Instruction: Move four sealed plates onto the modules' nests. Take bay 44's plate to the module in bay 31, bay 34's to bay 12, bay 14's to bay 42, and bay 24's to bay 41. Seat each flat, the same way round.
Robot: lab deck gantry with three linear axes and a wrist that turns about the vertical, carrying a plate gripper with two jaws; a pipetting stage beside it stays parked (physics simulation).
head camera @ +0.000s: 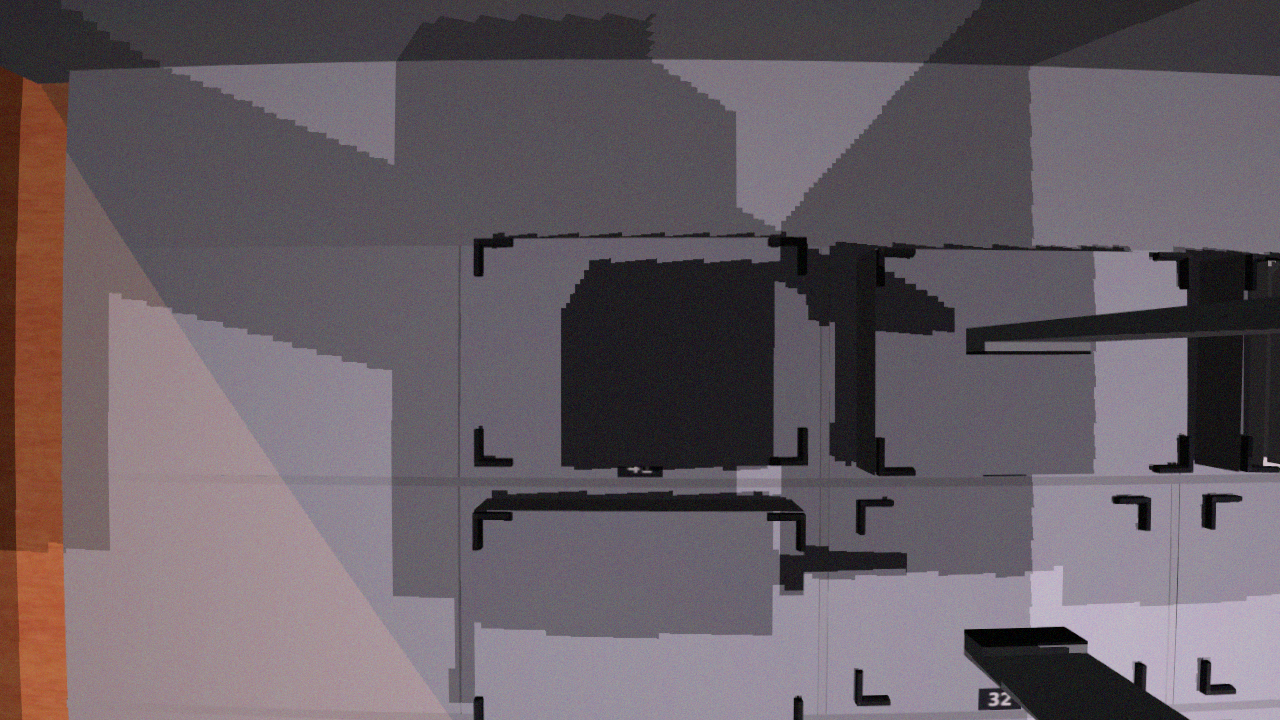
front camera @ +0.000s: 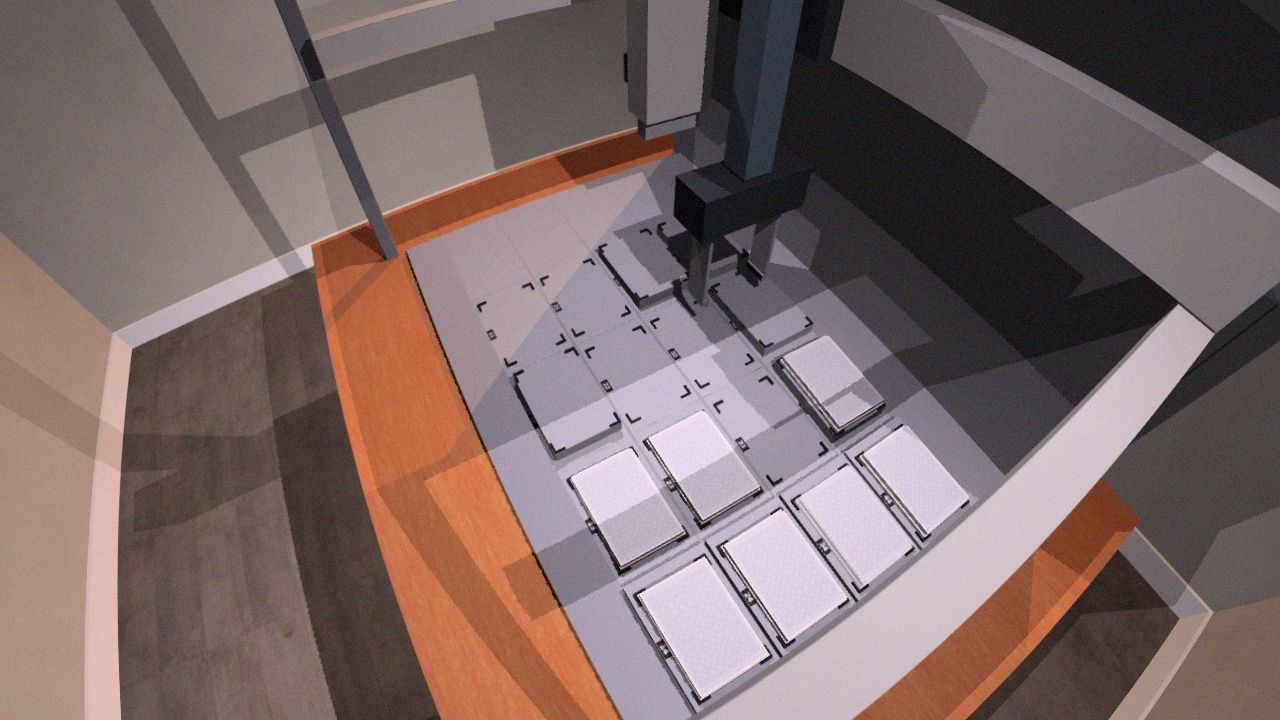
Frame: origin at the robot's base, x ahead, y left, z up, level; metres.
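Where they show: gripper, between the fingertips: (head camera: 1016, 492) (front camera: 727, 284); robot's base, origin of its link: (front camera: 479, 306).
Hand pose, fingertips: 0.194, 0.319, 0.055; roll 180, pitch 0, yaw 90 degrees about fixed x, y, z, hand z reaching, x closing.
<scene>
Things, the pixels of their top centre, and the offset from my fingertips, as dx, dy, dz. "pt": a spot on its surface instead.
- bay 31's, centre of its top: (head camera: 638, 627) (front camera: 643, 261) -0.131, -0.063, -0.033
- bay 12's, centre of its top: (front camera: 564, 396) +0.034, -0.276, -0.033
- bay 42's, centre of its top: (head camera: 1040, 362) (front camera: 761, 303) +0.034, +0.045, -0.033
- bay 41's, centre of its top: (head camera: 640, 351) (front camera: 702, 238) -0.130, +0.049, -0.033
- bay 13, a spot on its surface: (front camera: 626, 505) pt +0.200, -0.277, -0.040
- bay 23, a spot on its surface: (front camera: 702, 465) pt +0.201, -0.173, -0.041
- bay 43, a spot on its surface: (front camera: 827, 380) pt +0.193, +0.032, -0.022
My gripper (front camera: 730, 290) (head camera: 1027, 492) is open and empty above the deck, near bays 42 and 32. Sealed white plates in bays 44 (front camera: 913, 479), 34 (front camera: 854, 523), 24 (front camera: 783, 573) and 14 (front camera: 702, 626) lie flat along the front row. Bare modules are bay 31's (front camera: 640, 268) (head camera: 626, 573), bay 12's (front camera: 568, 407), bay 42's (front camera: 769, 313) (head camera: 1136, 402) and bay 41's (front camera: 723, 250) (head camera: 528, 358). A jaw partly hides bay 41's module in the front view. Bay 12's module does not show in the head view.
Other plates stand in bay 13 (front camera: 626, 505), bay 23 (front camera: 702, 465) and bay 43 (front camera: 827, 380). The parked pipetting stage (front camera: 666, 62) hangs behind the gripper. A slim upright post (front camera: 344, 147) stands at the deck's left, by the orange table edge (front camera: 375, 358).
</scene>
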